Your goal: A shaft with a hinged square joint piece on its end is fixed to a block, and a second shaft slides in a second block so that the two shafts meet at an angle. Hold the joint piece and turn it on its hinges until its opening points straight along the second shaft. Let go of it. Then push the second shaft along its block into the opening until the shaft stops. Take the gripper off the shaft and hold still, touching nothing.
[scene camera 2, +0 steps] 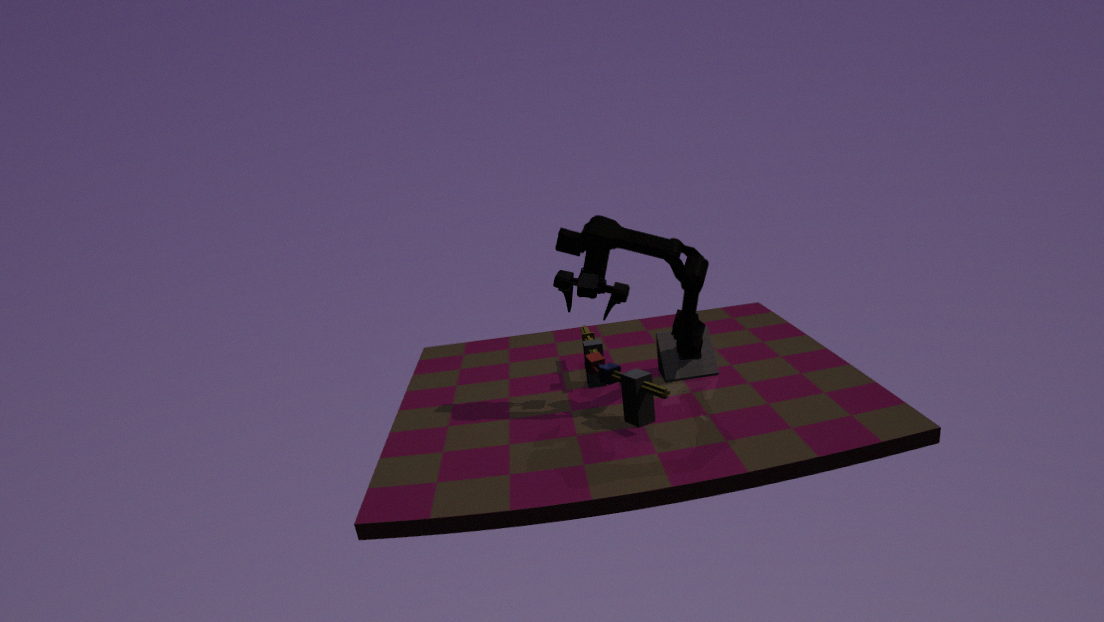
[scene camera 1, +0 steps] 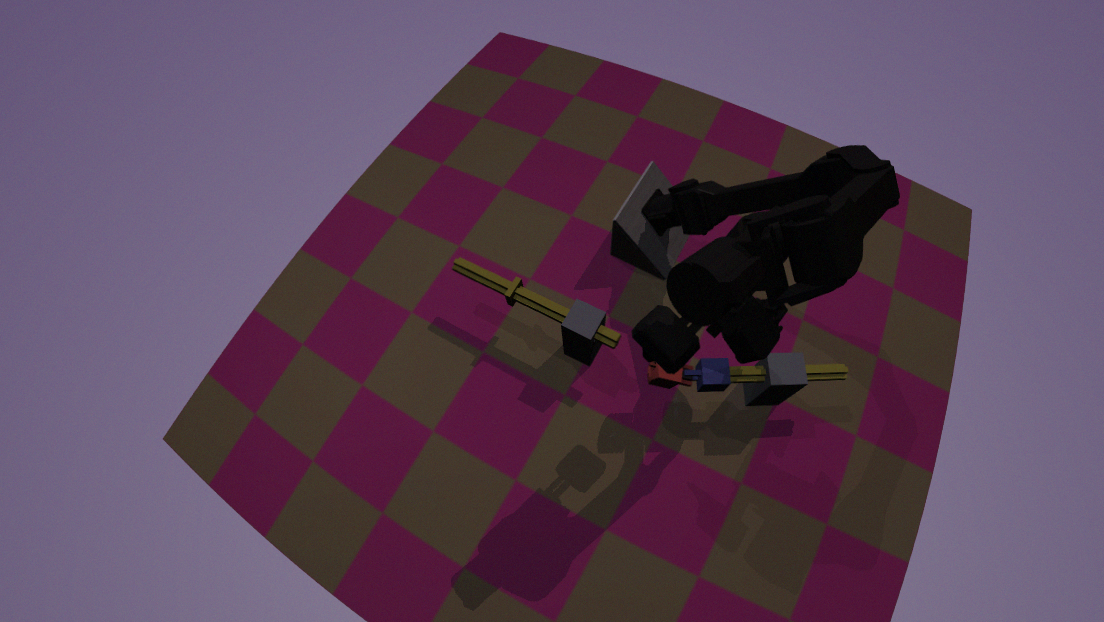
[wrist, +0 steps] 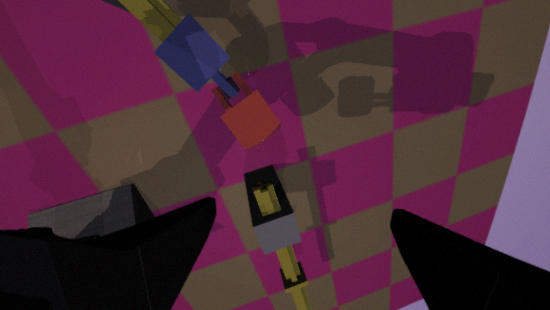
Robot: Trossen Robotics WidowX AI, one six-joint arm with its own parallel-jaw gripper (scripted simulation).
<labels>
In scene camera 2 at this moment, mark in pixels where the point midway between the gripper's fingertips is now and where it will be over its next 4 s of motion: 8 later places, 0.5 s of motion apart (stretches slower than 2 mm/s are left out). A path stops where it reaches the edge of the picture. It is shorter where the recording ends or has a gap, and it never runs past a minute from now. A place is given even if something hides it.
My gripper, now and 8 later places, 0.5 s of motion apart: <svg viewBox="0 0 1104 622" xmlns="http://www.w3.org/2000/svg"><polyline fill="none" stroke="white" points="586,315 580,323 580,324 580,326 581,327 581,329 581,331 581,332 582,350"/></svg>
</labels>
